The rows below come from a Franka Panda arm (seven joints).
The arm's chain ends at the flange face. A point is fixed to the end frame.
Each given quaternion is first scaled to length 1.
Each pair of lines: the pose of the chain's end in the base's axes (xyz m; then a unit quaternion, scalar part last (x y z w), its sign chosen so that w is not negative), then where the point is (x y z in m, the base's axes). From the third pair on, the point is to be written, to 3 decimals.
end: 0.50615 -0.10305 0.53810 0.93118 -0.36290 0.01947 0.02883
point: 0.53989 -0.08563 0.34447
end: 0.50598 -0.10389 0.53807 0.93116 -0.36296 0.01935 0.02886
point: 0.53967 -0.08647 0.34443
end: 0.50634 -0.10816 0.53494 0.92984 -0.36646 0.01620 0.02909
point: 0.539 -0.091 0.341
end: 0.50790 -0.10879 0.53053 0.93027 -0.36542 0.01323 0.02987
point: 0.539 -0.091 0.337
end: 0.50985 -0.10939 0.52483 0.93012 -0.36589 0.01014 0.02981
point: 0.540 -0.091 0.331
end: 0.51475 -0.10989 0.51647 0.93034 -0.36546 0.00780 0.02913
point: 0.544 -0.091 0.322
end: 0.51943 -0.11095 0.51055 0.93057 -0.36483 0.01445 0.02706
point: 0.552 -0.092 0.317
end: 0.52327 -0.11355 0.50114 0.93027 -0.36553 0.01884 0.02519
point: 0.557 -0.095 0.308
